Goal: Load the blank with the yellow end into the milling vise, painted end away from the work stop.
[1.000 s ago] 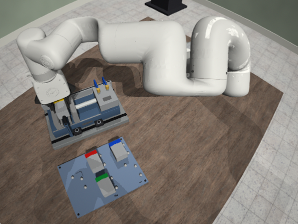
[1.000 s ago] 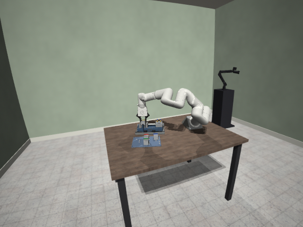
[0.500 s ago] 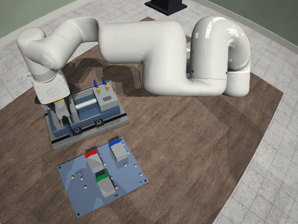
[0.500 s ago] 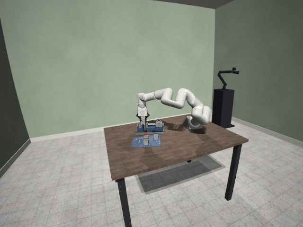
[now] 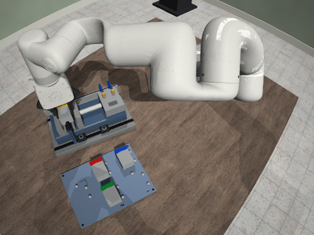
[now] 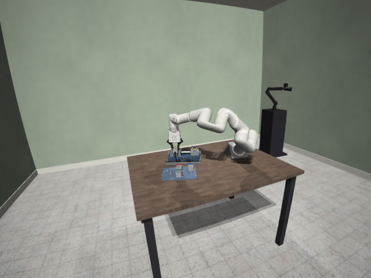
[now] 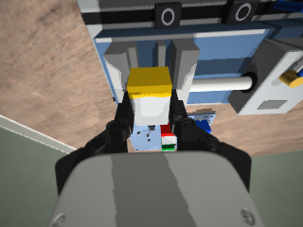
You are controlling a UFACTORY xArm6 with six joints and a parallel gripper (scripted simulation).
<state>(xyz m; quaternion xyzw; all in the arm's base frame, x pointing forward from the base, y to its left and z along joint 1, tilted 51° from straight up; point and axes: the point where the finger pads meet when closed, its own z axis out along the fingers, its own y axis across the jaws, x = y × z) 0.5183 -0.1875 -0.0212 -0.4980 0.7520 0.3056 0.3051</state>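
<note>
Right now the yellow-ended blank is 2 cm below my hand. Also, from my hand: screw rod: 8 cm behind, 4 cm below, 3 cm to the left; vise: 8 cm below, 7 cm behind, 2 cm to the left; black work stop: 4 cm to the left, 3 cm below, 2 cm ahead.
</note>
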